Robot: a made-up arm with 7 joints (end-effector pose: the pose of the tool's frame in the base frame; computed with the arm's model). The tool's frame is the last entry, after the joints.
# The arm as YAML. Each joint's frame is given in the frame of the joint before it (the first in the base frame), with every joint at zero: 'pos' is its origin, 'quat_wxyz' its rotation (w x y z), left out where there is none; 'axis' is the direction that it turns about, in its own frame. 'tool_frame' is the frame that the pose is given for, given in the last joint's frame.
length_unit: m
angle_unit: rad
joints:
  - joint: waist
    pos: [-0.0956, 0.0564, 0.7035]
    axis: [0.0, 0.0, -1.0]
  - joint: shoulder
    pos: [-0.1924, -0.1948, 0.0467]
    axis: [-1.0, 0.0, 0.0]
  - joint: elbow
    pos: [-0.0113, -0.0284, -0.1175]
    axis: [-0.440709, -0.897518, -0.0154]
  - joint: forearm
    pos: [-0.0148, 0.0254, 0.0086]
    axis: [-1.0, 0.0, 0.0]
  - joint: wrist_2
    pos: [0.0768, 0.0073, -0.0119]
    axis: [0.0, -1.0, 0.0]
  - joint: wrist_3
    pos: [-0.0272, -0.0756, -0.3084]
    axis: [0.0, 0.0, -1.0]
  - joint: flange
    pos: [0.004, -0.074, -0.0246]
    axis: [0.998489, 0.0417, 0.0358]
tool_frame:
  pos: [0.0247, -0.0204, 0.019]
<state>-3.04 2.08 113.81 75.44 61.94 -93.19 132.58</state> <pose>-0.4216 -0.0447 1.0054 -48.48 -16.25 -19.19</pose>
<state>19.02 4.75 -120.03 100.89 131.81 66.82 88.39</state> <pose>-0.1495 0.1601 0.3324 159.37 -2.57 -25.30</pose>
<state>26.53 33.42 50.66 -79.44 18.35 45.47 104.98</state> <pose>-0.0938 -0.1065 0.3662 149.53 -26.70 -41.72</pose>
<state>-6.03 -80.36 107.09 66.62 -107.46 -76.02 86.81</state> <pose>-0.3555 0.2151 0.5618 154.08 14.07 -4.53</pose>
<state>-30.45 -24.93 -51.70 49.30 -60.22 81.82 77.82</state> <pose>-0.2360 -0.4928 0.7393 -18.04 20.28 -34.71</pose>
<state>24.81 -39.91 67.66 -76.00 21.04 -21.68 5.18</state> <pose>0.0432 0.0199 0.7625 147.20 -60.56 -113.64</pose>
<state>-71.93 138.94 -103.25 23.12 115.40 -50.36 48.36</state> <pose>0.4110 -0.1050 1.0674 -75.04 51.65 71.44</pose>
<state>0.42 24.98 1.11 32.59 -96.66 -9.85 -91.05</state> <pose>-0.5509 -0.2345 0.7564 179.55 42.15 -91.99</pose>
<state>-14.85 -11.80 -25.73 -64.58 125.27 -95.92 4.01</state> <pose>0.0756 -0.2771 0.5164 -42.85 -64.00 35.18</pose>
